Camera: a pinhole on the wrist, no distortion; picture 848 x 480 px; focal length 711.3 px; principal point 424.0 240.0 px. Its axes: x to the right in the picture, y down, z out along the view. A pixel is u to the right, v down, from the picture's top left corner.
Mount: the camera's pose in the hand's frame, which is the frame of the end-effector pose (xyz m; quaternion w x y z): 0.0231 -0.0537 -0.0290 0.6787 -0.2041 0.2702 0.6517
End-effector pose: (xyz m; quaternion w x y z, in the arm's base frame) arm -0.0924 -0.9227 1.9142 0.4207 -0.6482 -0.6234 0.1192
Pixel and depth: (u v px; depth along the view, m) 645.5 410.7 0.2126
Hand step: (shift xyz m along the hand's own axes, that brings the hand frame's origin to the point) -0.0059 0.1348 0.0968
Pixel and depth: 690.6 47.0 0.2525
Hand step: 0.1171 0.1738 0.1006
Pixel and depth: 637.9 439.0 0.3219
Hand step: -0.0336 0.2299 0.1646
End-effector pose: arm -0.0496 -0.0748 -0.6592 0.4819 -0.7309 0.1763 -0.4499
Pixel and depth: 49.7 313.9 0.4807
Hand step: 0.0207 0.0563 0.5053
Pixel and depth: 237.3 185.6 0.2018
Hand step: 0.0585 0.0312 0.1589
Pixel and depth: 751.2 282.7 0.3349
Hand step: 0.0375 0.2777 0.1331
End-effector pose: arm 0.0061 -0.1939 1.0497 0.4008 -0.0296 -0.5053 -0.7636
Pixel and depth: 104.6 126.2 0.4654
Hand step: 0.1431 0.0723 0.4563
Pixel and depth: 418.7 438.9 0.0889
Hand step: 0.0073 0.0034 0.0418
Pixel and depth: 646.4 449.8 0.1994
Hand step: -0.0150 0.1240 0.0896
